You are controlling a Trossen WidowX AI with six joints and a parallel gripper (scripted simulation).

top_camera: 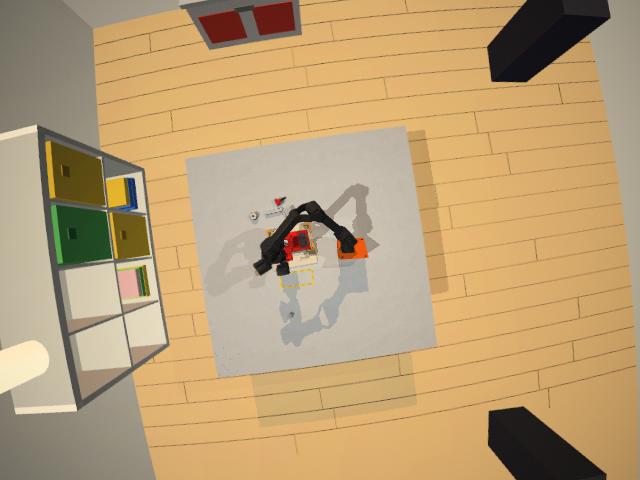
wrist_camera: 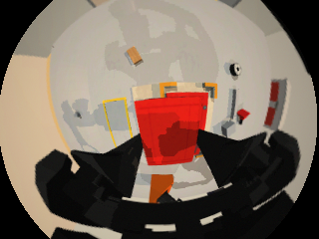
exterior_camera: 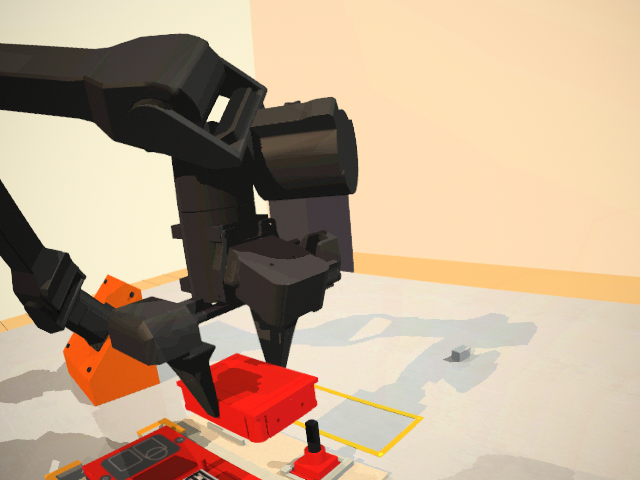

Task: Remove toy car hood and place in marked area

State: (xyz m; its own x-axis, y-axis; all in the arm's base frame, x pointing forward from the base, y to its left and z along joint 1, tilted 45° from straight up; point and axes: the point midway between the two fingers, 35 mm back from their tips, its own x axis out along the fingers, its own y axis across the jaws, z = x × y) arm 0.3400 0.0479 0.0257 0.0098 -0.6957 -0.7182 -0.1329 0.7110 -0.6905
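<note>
The black upright peg lies 1 cm ahead of my gripper tip, 5 cm to the left of it and 7 cm below it. From my gripper tip the other things lie so: hood 1 cm above; then white wheel 17 cm ahead, 22 cm to the right, 10 cm below.
</note>
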